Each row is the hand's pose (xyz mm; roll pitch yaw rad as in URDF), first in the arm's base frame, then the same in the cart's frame.
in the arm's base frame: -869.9 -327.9 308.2 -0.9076 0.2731 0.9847
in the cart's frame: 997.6 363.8 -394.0 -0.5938 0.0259 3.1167
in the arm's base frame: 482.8 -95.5 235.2 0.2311 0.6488 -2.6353
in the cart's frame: 100.0 1392.7 -551.4 -0.2688 0.6536 -0.8578
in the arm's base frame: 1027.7 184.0 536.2 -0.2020 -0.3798 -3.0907
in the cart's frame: -330.8 1822.3 -242.4 -0.6274 -0.4607 -0.8302
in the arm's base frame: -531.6 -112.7 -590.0 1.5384 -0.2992 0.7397
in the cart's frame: 421.0 296.4 -1188.1 1.9399 -0.4280 2.6795
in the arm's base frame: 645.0 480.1 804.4 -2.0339 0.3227 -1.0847
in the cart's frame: -312.0 1445.3 162.1 -1.9601 0.7137 1.0372
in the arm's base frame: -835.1 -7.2 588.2 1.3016 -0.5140 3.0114
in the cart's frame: 786.8 334.9 -23.5 0.8547 -0.6512 -0.9379
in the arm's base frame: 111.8 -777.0 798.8 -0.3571 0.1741 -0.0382
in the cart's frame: 992.3 1538.3 -231.3 0.0281 0.3052 2.1391
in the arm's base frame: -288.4 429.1 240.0 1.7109 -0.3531 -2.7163
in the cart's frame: 61.6 508.6 -256.7 1.2977 -0.2927 -0.4989
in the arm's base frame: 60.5 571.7 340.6 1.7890 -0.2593 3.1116
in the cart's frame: -207.7 772.7 -157.1 1.3913 -0.3809 -0.9601
